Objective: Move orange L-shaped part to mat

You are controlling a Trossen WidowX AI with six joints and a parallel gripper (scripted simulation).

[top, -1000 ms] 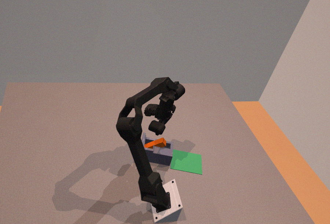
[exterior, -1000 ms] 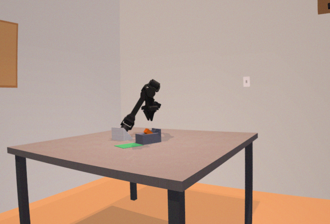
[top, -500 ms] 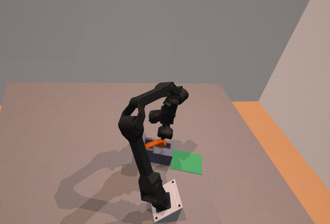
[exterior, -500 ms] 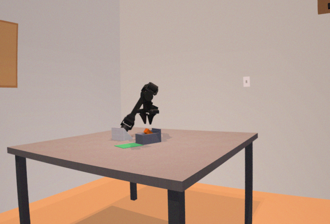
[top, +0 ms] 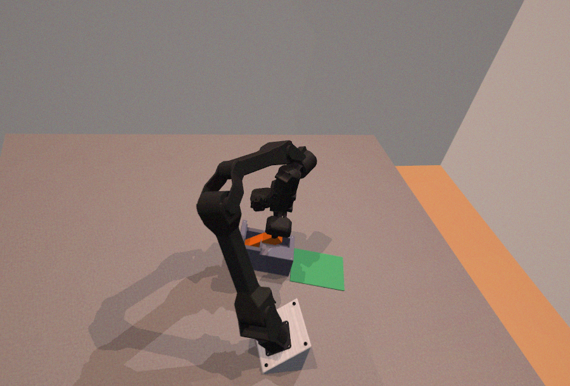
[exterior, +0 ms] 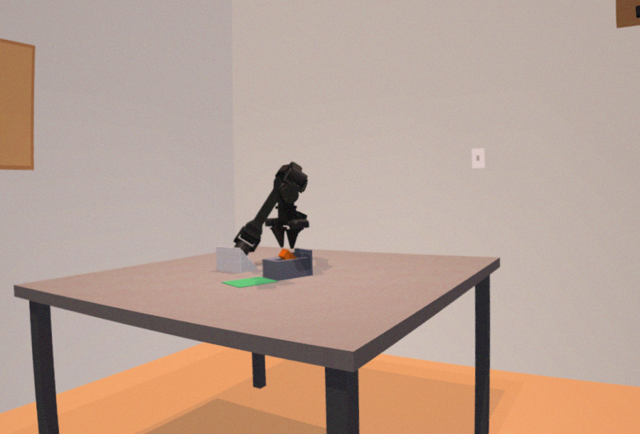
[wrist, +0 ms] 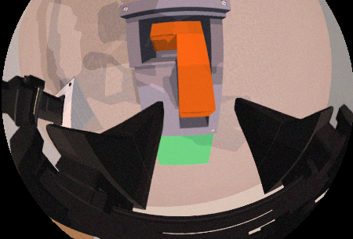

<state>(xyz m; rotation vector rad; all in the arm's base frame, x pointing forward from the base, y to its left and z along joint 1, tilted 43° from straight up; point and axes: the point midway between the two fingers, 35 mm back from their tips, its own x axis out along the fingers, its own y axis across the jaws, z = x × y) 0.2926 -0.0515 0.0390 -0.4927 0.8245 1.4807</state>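
My gripper tip is now 6 cm above the orange L-shaped part, 4 cm to the right of it and 1 cm past it. From my gripper tip the other things lie so: green mat (14 cm to the right, 12 cm below, 4 cm behind).
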